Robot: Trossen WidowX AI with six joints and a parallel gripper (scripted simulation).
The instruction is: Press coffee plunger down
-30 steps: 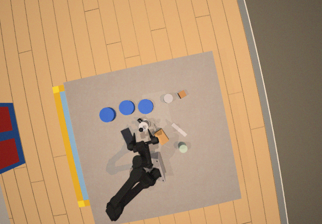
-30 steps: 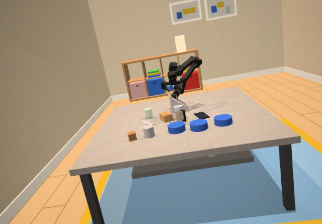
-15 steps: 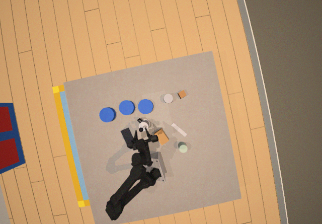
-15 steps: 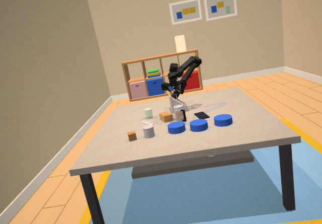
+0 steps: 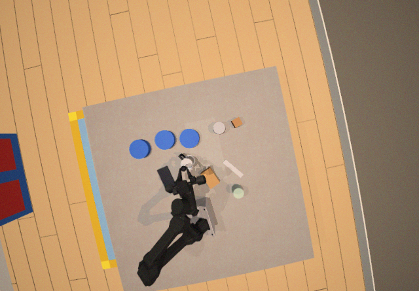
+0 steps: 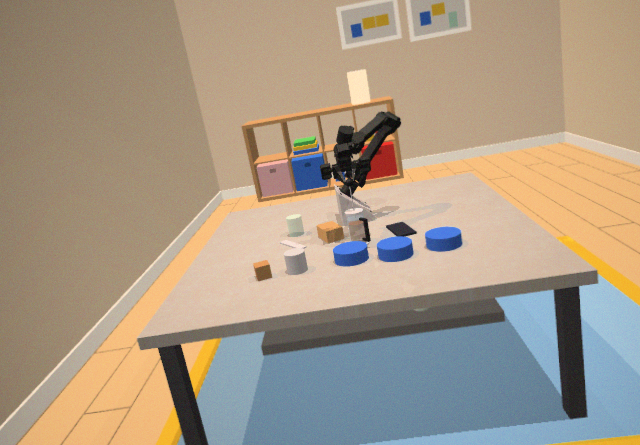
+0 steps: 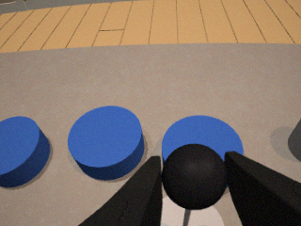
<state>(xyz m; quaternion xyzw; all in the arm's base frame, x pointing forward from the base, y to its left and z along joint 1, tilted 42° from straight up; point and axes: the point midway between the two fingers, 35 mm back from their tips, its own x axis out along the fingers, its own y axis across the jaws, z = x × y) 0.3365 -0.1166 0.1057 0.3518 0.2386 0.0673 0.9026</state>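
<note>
The coffee press lies 10 mm ahead of my gripper tip, 10 mm to the left of it and 120 mm below it. The rest, counted from my gripper tip: black flat pad 70 mm behind, 170 mm to the left, 240 mm below; brown box 150 mm behind, 90 mm to the right, 220 mm below; grey cylinder 130 mm ahead, 240 mm to the right, 210 mm below.
</note>
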